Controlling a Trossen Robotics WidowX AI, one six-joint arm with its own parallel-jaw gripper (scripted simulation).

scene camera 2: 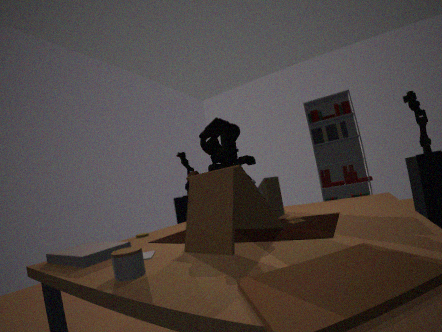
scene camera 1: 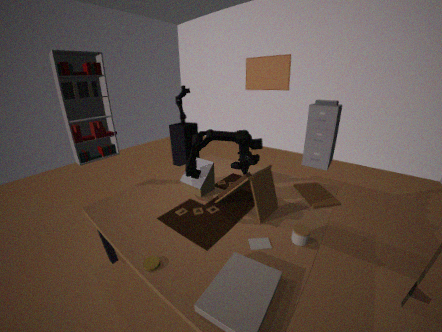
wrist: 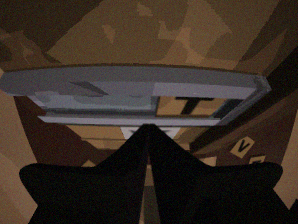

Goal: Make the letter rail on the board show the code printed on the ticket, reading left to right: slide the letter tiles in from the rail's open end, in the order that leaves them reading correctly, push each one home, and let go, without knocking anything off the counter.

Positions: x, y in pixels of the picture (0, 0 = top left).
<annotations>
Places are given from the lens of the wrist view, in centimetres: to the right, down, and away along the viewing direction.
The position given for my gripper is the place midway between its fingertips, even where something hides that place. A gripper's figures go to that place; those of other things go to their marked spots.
my gripper (wrist: 148, 129): 0, 1, 10
slanted board (wrist: 96, 74): -3, -2, 8
dark mat (wrist: 51, 143): -25, 8, 31
The marked spots on the slanted board and the dark mat are 34 cm apart.
</annotations>
